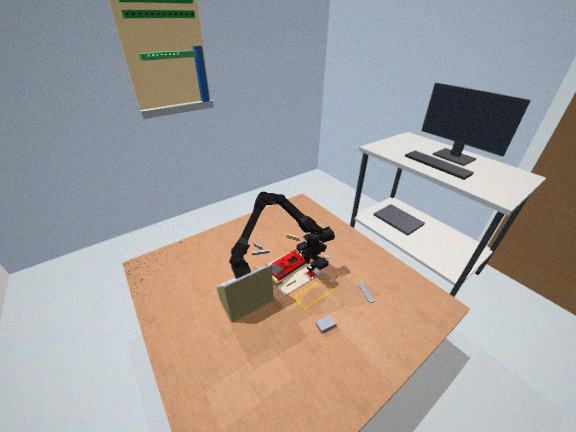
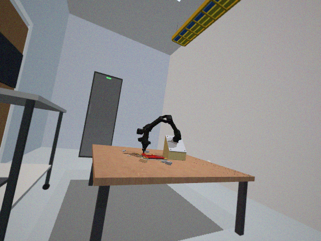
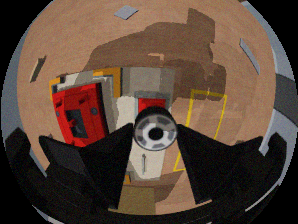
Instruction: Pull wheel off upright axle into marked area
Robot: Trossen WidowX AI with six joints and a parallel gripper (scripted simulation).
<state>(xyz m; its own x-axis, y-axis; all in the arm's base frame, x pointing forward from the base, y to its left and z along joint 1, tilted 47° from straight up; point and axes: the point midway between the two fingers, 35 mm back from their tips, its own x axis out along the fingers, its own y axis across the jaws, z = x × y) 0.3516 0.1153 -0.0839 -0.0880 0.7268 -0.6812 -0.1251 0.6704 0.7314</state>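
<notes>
Now: gripper tip right at the dark wheel. Also, from my gripper tip: block: 10 cm behind, 28 cm to the right, 5 cm below; flat bar: 18 cm ahead, 23 cm to the right, 6 cm below.
</notes>
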